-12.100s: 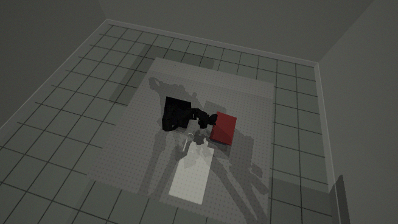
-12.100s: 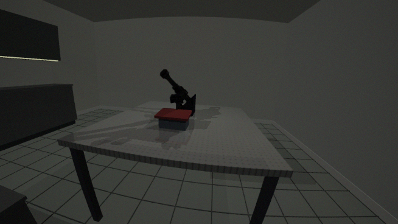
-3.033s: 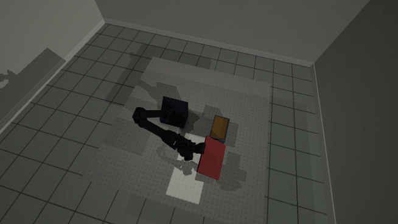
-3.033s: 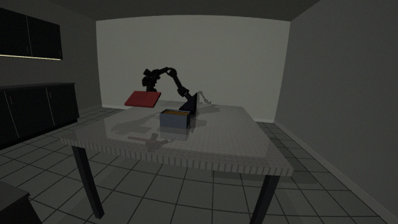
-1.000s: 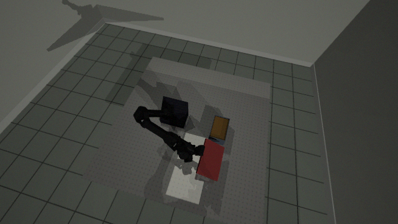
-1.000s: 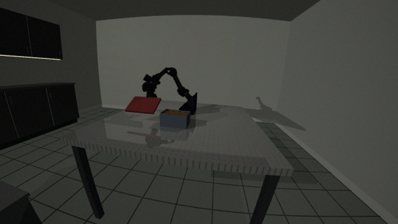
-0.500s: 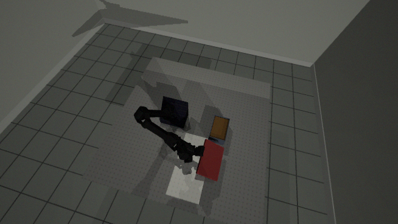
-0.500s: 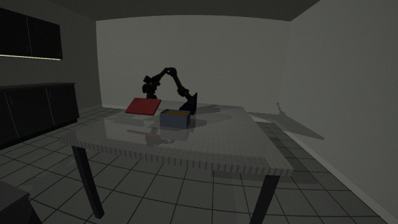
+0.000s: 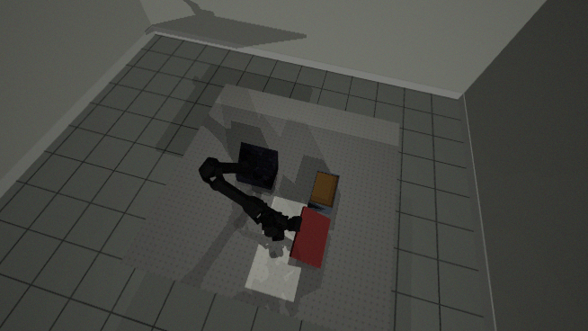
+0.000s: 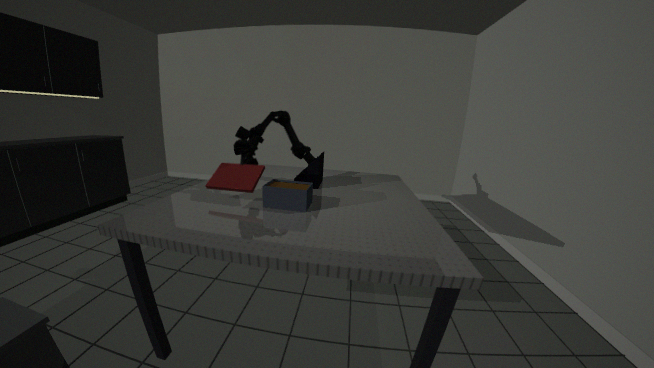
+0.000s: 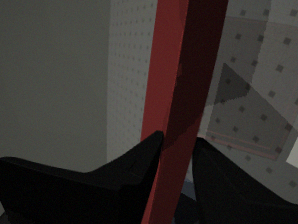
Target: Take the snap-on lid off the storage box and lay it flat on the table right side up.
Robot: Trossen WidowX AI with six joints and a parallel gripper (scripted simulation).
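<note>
Now: gripper tip 70 mm short of the red lid, 10 mm to the left of it and 40 mm above it. The rest, counted from my gripper tip: blue storage box 110 mm ahead, 260 mm to the left, 100 mm below.
</note>
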